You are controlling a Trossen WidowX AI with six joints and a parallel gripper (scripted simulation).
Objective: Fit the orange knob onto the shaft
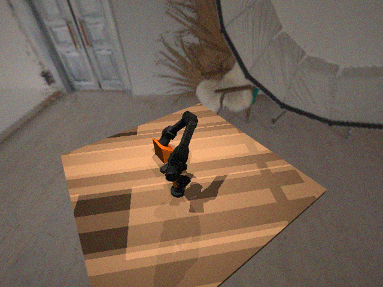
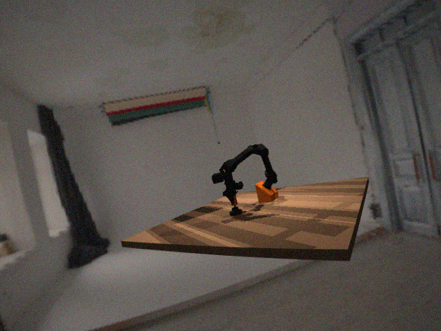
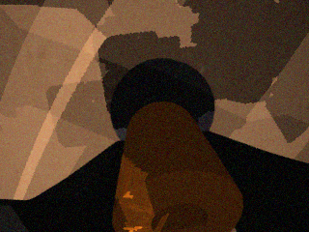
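Right now the orange knob is 20 mm above my gripper tip. Round my gripper tip: pedestal 40 mm below.
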